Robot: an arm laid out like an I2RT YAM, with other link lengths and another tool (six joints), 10 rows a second.
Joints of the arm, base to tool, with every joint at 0 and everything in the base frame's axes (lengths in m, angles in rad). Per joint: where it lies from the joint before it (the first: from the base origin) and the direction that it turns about. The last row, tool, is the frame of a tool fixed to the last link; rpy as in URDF.
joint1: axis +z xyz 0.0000 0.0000 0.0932
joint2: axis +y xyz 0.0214 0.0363 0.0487
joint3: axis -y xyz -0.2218 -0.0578 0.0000
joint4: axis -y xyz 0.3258 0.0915 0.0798
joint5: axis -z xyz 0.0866 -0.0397 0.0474
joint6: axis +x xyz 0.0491 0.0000 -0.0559
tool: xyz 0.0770 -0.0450 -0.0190 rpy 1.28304 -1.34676 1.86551
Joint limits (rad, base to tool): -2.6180..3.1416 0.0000..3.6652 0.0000..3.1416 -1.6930..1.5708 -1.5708..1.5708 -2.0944..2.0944
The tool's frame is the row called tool.
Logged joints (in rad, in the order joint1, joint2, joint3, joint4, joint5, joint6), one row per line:
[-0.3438 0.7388 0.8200 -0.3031 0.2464 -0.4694]
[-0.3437 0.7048 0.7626 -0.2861 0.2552 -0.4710]
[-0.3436 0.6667 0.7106 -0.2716 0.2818 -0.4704]
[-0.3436 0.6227 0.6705 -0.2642 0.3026 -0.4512]
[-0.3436 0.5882 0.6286 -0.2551 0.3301 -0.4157]
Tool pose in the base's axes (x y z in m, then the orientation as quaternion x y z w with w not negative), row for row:
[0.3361 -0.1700 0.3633 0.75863 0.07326 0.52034 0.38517]
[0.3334 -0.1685 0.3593 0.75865 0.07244 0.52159 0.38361]
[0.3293 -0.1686 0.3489 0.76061 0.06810 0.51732 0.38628]
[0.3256 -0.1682 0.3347 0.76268 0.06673 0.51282 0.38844]
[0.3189 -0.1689 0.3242 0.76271 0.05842 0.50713 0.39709]
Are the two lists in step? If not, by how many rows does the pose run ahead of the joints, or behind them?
The pose runs 2 rows behind the joints: the pose in row i belongs to the joints in row i - 2.
